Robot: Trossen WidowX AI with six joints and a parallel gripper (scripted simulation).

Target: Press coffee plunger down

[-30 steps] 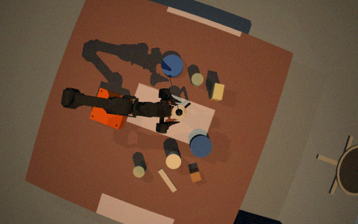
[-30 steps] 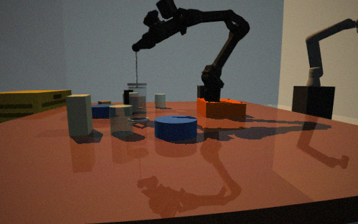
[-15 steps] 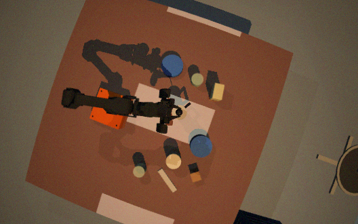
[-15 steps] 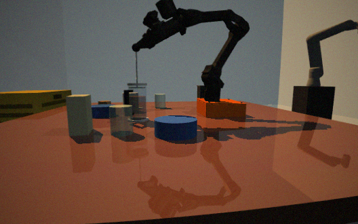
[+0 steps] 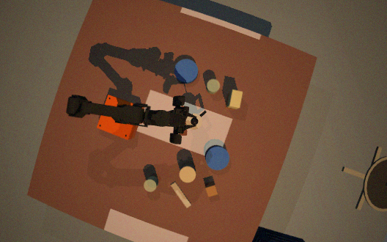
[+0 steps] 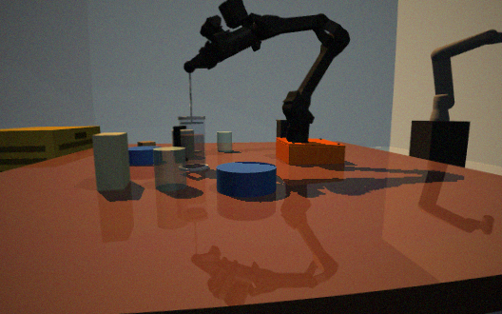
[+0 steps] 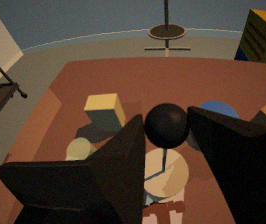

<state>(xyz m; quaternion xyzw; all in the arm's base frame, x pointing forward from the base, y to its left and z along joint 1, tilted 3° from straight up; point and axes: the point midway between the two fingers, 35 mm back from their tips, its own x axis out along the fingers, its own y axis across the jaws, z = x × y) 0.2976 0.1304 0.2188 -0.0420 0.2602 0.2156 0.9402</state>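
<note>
The coffee press lies 14 cm below my gripper tip and 1 cm to the left of it. Round my gripper tip: brown block: 26 cm to the right, 25 cm below, 24 cm ahead.
</note>
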